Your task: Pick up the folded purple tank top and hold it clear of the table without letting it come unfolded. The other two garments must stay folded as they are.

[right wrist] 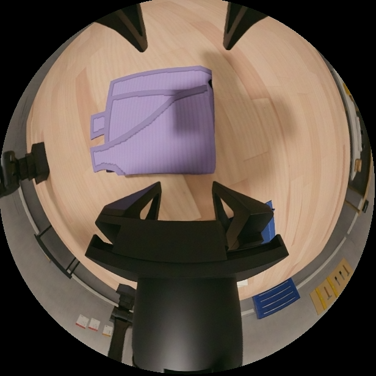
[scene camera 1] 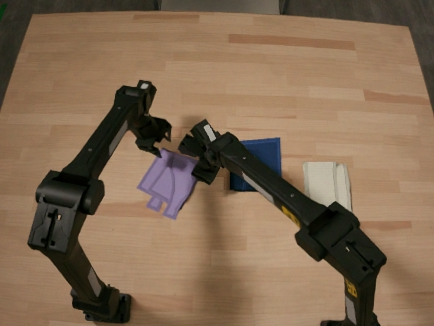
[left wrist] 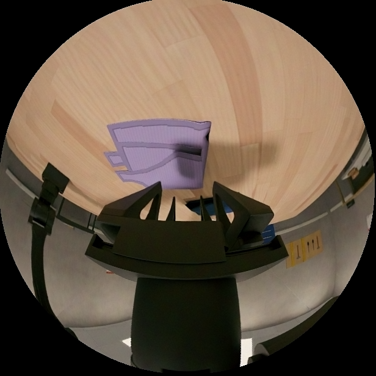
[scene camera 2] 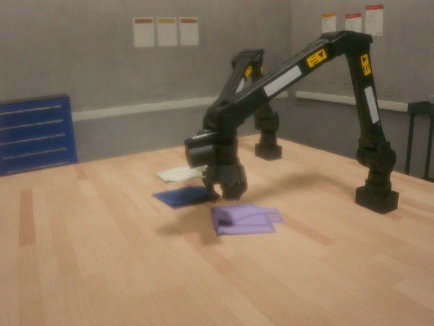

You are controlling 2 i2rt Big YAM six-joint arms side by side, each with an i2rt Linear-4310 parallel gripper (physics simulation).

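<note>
The folded purple tank top (scene camera 1: 172, 180) (scene camera 2: 250, 220) (left wrist: 155, 135) (right wrist: 160, 125) lies flat on the table, its straps toward the lower edge in scene camera 1. My left gripper (scene camera 1: 165, 144) (left wrist: 186, 185) (right wrist: 184, 44) is partly open and empty, above the table by its upper-left corner. My right gripper (scene camera 1: 187, 161) (left wrist: 187, 196) (right wrist: 186, 185) is partly open and empty, above its right side. The grippers face each other across the top and overlap in scene camera 2. The navy garment (scene camera 1: 267, 156) (scene camera 2: 177, 196) and the cream garment (scene camera 1: 320, 180) (scene camera 2: 175, 174) lie folded.
The wooden table (scene camera 1: 125, 255) (scene camera 2: 125, 280) carries all three garments. In scene camera 1, the navy garment lies close to the right gripper, partly beneath the right forearm; that arm also hides the cream garment's lower part. A blue cabinet (scene camera 2: 37, 135) stands beyond the table.
</note>
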